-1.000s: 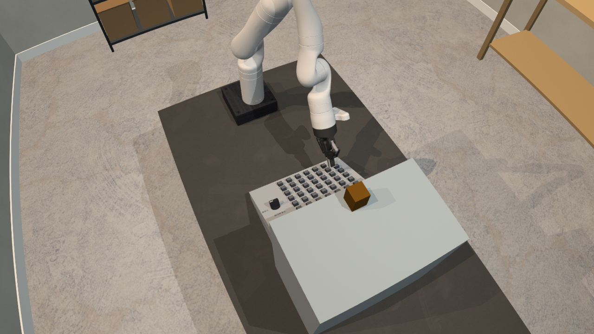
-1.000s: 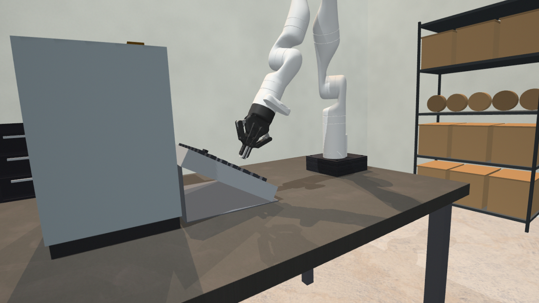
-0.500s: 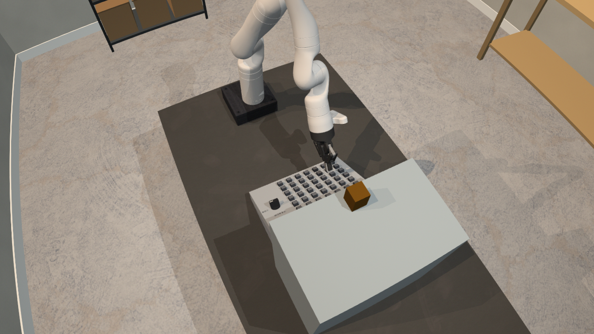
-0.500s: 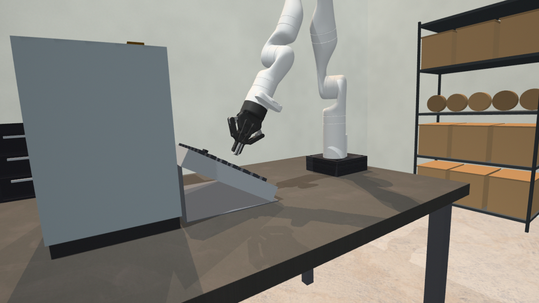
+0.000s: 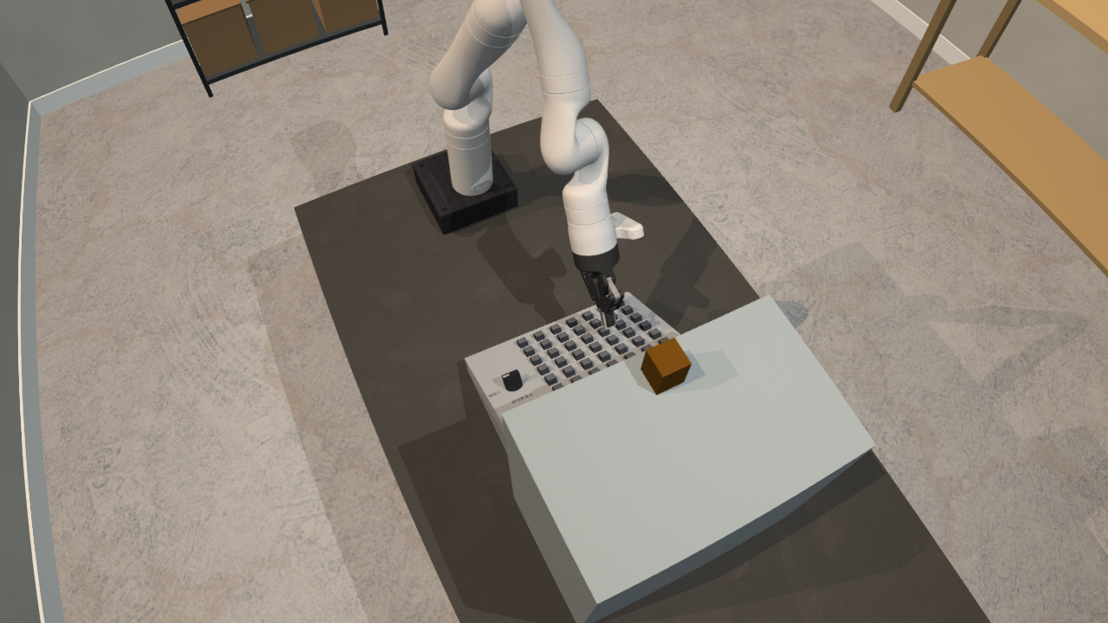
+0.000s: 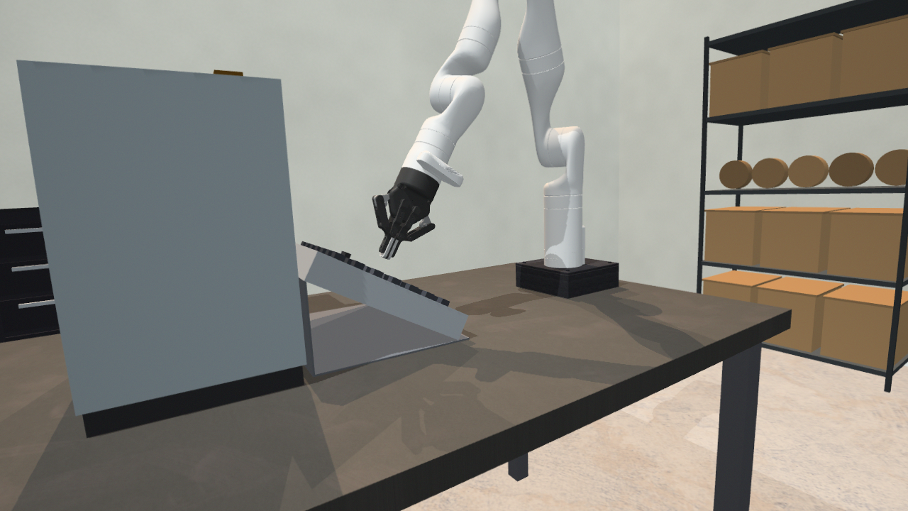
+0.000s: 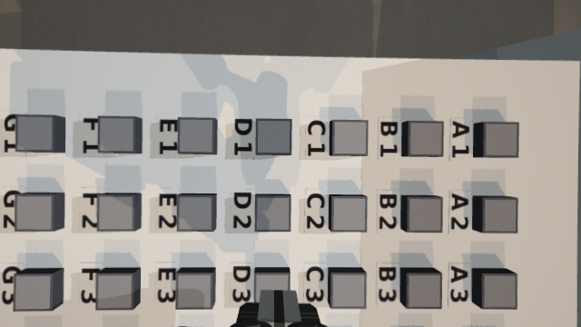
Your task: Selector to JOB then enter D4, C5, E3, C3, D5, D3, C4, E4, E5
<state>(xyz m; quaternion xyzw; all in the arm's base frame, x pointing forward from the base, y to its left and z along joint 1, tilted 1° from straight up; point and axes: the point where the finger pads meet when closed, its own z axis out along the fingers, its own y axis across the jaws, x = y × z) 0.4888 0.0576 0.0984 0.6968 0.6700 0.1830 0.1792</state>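
Right now the key E2 is 60 mm below my hand, 40 mm to the left of it and 10 mm behind it. Also, from my hand: key E1 (70 mm to the left, 60 mm below, 10 mm behind); key D1 (70 mm to the left, 40 mm below, 20 mm ahead); sloped keypad panel (80 mm to the right, 80 mm below, 50 mm ahead).
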